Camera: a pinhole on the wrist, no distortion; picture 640 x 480 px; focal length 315.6 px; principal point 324.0 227.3 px. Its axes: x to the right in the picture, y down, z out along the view. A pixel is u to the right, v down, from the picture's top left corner.
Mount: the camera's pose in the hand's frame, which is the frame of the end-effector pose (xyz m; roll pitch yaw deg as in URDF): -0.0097 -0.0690 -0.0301 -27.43 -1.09 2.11
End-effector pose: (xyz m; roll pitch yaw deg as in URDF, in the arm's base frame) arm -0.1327 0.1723 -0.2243 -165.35 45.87 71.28
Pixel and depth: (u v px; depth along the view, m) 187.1 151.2 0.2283
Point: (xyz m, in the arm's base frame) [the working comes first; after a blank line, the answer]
In the camera's frame: -0.0990 -0.0550 0.2283

-0.2632 -0.0086 -0.2708
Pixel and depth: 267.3 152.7 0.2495
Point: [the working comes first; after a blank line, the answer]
In the camera's frame: -0.0448 -0.0590 0.2495

-0.2542 0.0103 -0.3253
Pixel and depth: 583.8 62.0 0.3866
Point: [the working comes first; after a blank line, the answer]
In the camera's frame: 0.3182 -0.2025 0.3866

-0.3071 0.1610 -0.7070
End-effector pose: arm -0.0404 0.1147 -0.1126 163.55 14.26 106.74
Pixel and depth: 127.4 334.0 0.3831
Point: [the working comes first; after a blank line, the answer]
In the camera's frame: -0.2386 0.1295 0.3831

0.3083 -0.0929 -0.2173
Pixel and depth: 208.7 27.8 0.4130
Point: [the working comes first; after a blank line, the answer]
In the camera's frame: -0.1509 -0.2611 0.4130

0.0560 -0.1469 -0.5249
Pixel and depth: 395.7 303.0 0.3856
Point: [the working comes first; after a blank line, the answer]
In the camera's frame: 0.0876 0.0925 0.3856

0.2080 0.1999 -0.3269
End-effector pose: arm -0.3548 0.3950 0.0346 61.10 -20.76 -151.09
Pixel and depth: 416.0 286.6 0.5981
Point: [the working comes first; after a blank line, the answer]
In the camera's frame: 0.1744 0.1124 0.5981

-0.4366 0.6298 0.5446
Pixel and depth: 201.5 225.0 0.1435
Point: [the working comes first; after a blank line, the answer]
In the camera's frame: -0.0557 -0.0010 0.1435

-0.3268 0.5105 0.0485
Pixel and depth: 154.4 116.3 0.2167
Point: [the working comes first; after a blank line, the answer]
In the camera's frame: -0.1165 -0.0762 0.2167

-0.3213 0.6314 0.0423
